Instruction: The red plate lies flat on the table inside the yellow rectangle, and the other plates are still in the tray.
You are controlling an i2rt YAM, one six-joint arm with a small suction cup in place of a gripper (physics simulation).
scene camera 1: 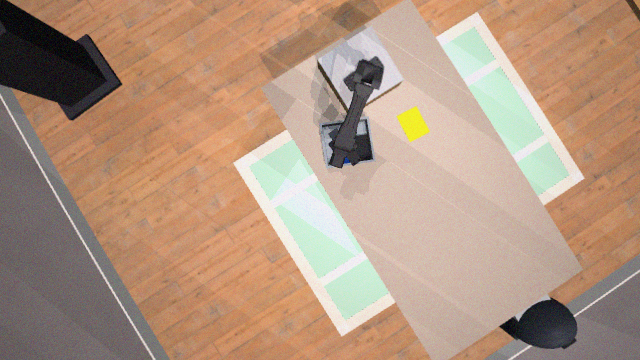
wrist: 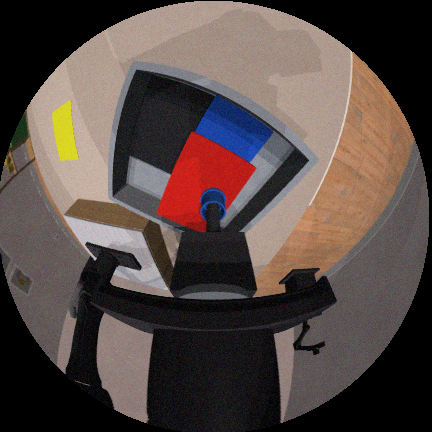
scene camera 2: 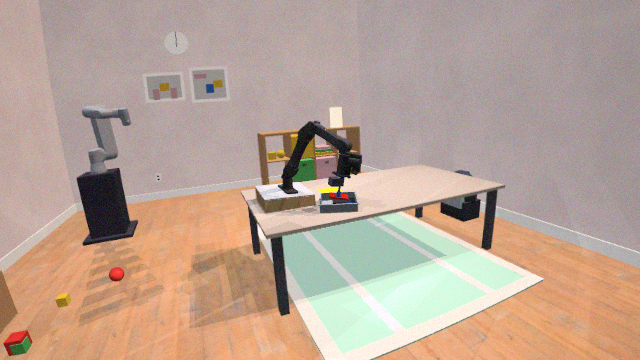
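Pixels of known places: hand, its tool point: [wrist: 212, 194] [scene camera 2: 338, 198]; arm's base, origin of its link: [wrist: 110, 254] [scene camera 2: 287, 189].
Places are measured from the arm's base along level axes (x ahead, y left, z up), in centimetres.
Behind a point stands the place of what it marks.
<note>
My suction cup [scene camera 2: 339, 193] [wrist: 213, 202] @(x 20.1, y -28.8, z -1.9 cm) is on the red plate [scene camera 2: 344, 197] @(x 23.0, y -31.2, z -1.5 cm) [wrist: 195, 170] @(x 23.6, y -27.1, z -1.1 cm), near one end of it. The plate hangs level, a little above the other plates, at about the height of the tray's rim. The grey tray [scene camera 1: 371, 140] @(x 28.3, y -15.2, z -3.0 cm) [scene camera 2: 339, 207] @(x 17.1, y -35.7, z -5.1 cm) [wrist: 114, 145] @(x 26.9, y -15.2, z -3.1 cm) stands on the table. In it lie a blue plate [wrist: 232, 132] @(x 26.9, y -30.7, z -6.7 cm) and a black plate [wrist: 165, 120] @(x 28.7, y -21.8, z -6.7 cm), partly covered by the red one in the wrist view. The yellow rectangle [scene camera 1: 413, 124] @(x 34.1, y 8.7, z -7.9 cm) [scene camera 2: 327, 190] [wrist: 65, 132] @(x 33.5, y 6.8, z -7.9 cm) lies beside the tray. The arm hides the red plate in scene camera 1.
The arm's base stands on a white-topped box [scene camera 1: 335, 57] @(x -14.5, y -6.4, z 0.5 cm) [scene camera 2: 285, 202] @(x -6.9, y -14.8, z -3.3 cm) [wrist: 107, 212] @(x 12.3, y -4.2, z -4.5 cm) close to the tray. The table edge [wrist: 345, 120] @(x 33.5, y -47.8, z -7.9 cm) runs near the tray on the side away from the yellow rectangle. A shelf unit [scene camera 2: 262, 162] stands behind the table.
</note>
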